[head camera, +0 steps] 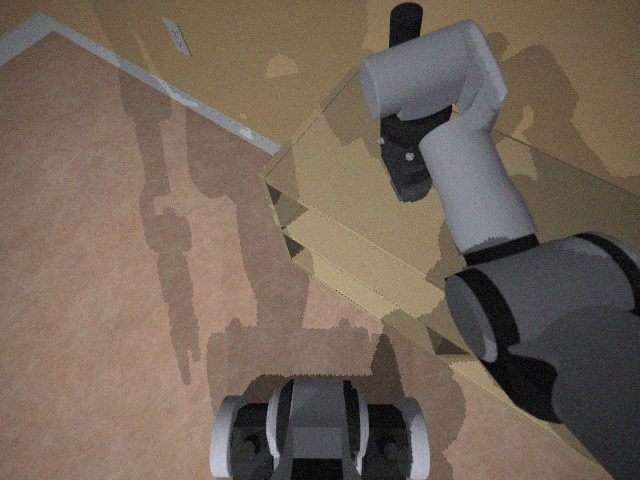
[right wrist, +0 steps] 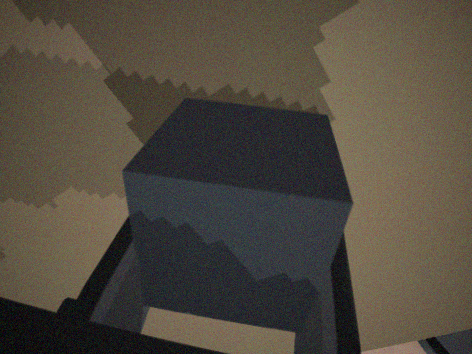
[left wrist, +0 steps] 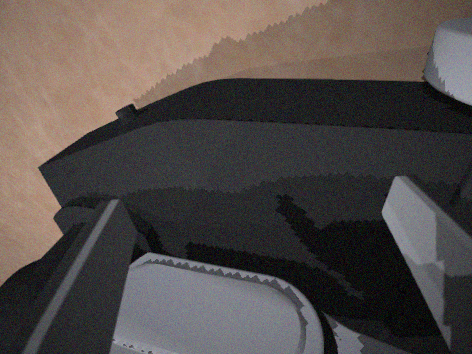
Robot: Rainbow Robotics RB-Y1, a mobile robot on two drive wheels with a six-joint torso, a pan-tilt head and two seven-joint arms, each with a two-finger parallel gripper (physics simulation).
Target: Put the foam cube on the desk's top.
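Places are measured from the robot's base along level axes (x ahead, y left, z up), in centimetres.
Where they show: left gripper, fingertip midpoint: (left wrist: pixel 258 205); right gripper, fingertip midpoint: (head camera: pixel 402 187) (right wrist: pixel 245 199).
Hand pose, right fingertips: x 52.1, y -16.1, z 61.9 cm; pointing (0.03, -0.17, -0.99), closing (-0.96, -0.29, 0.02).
Note:
Things, the pixels of their top centre, and the offset from my right fingertips. "spot": a spot on its surface instead. Level surfaces: height alone.
- blue-grey foam cube, top centre: (right wrist: pixel 227 266) dz +4.1, dx +0.4, dy -0.9 cm
- desk, surface height: dz -0.7 cm
- robot's grey lower body, surface spot: (head camera: pixel 317 413) spot: dz -11.8, dx -40.2, dy +16.2 cm
- small pale card, top centre: (head camera: pixel 169 21) dz -16.0, dx +75.5, dy +67.9 cm
The blue-grey foam cube (right wrist: pixel 237 155) is between the fingers of my right gripper (right wrist: pixel 235 235) (head camera: pixel 412 192), which is shut on it. Both fingers press its sides in the right wrist view. The desk (head camera: pixel 351 170) (right wrist: pixel 415 150) is pale yellow-brown, and its top lies under the right gripper. In the head view the cube is hidden or too dark to make out. I cannot tell whether it touches the desk top. My left gripper (left wrist: pixel 258 205) is open and empty, with its fingers wide apart in front of the robot's own dark body.
Open compartments show along the desk's front side, below its top edge. The robot's grey lower body (head camera: pixel 317 413) is at the bottom of the head view. A grey skirting strip (head camera: pixel 222 118) runs to the desk's left corner. A small pale card (head camera: pixel 177 37) is at the upper left.

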